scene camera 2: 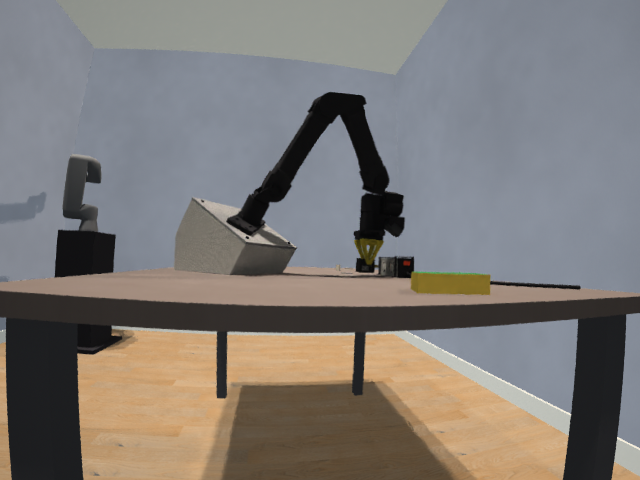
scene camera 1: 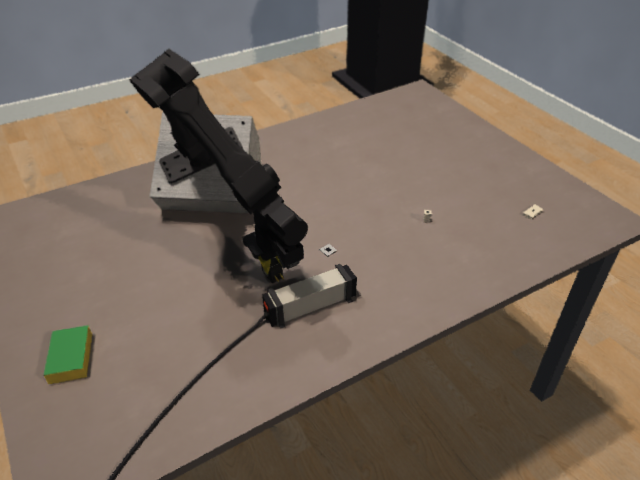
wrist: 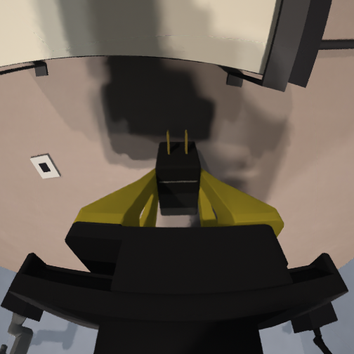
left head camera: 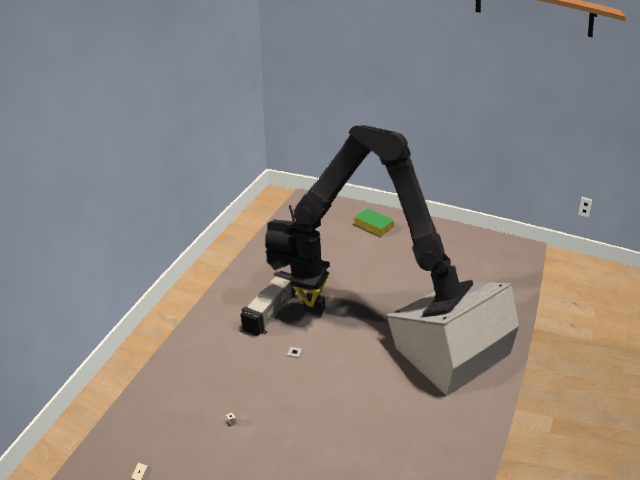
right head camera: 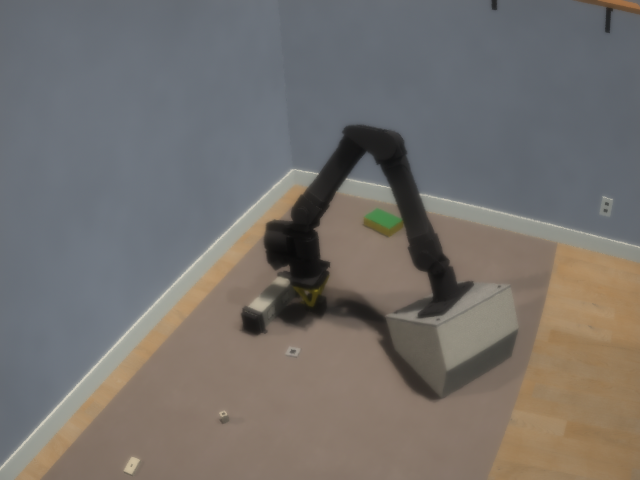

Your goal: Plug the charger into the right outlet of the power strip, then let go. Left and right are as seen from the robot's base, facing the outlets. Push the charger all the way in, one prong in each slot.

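Frame: origin at the arm's base, x ahead, y left, z up, level; centimetres.
Where they show: gripper, fingertip midpoint: (scene camera 2: 367, 264) (scene camera 1: 273, 269) (left head camera: 312, 302) (right head camera: 313, 302); arm's base, link origin: (scene camera 2: 247, 223) (scene camera 1: 201, 155) (left head camera: 450, 299) (right head camera: 448, 300).
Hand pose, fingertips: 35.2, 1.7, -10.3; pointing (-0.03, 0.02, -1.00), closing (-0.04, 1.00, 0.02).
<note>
Things, the pixels of their top centre, and the offset from my fingertips, as dx, dy, dz. "spot": a spot on its surface instead.
- black charger, top centre: (scene camera 1: 273, 263) (left head camera: 311, 296) (right head camera: 312, 296) (scene camera 2: 367, 258) +0.2, +0.0, +1.8
- power strip, top centre: (scene camera 1: 309, 284) (left head camera: 268, 292) (right head camera: 270, 292) (scene camera 2: 395, 256) +10.5, +3.7, +2.7
- black cable, surface spot: (scene camera 1: 180, 397) spot: +18.8, -28.4, -3.0
- small white plate with a dark square, top centre: (left head camera: 294, 351) (right head camera: 292, 351) (scene camera 1: 328, 249) -2.2, +15.5, -3.1
- small cube, top centre: (left head camera: 230, 416) (right head camera: 223, 413) (scene camera 1: 427, 212) +0.5, +42.7, -0.8
- cream plate, top centre: (left head camera: 139, 471) (right head camera: 131, 465) (scene camera 1: 533, 210) +11.6, +67.3, -2.6
- green-and-yellow sponge, top centre: (scene camera 2: 448, 273) (scene camera 1: 67, 349) (right head camera: 383, 218) (left head camera: 374, 218) -0.9, -43.7, -0.6
My gripper (left head camera: 310, 299) (scene camera 1: 271, 268) (scene camera 2: 368, 253) (wrist: 177, 174) points down and is shut on the black charger (scene camera 2: 364, 267) (wrist: 178, 195), low over the table. In the wrist view, the charger's two gold prongs point toward the power strip (left head camera: 268, 298) (right head camera: 266, 298) (scene camera 1: 312, 295) (wrist: 200, 30), with a gap between prong tips and strip. The strip is a pale bar with black end caps, lying on the table in front of the charger. Its outlet faces are hidden in the wrist view; part of the outlet side shows in the left head view. The arm hides part of the strip there.
A black cable (scene camera 1: 180, 397) leaves the strip's red-switch end. A small white plate with a dark square (left head camera: 294, 352) (scene camera 1: 328, 250) (wrist: 45, 166) lies near the strip. Farther off are a small cube (left head camera: 231, 420) (scene camera 1: 428, 216), a cream plate (scene camera 1: 532, 211) and a green-and-yellow sponge (left head camera: 373, 222) (scene camera 1: 68, 353) (scene camera 2: 449, 283).
</note>
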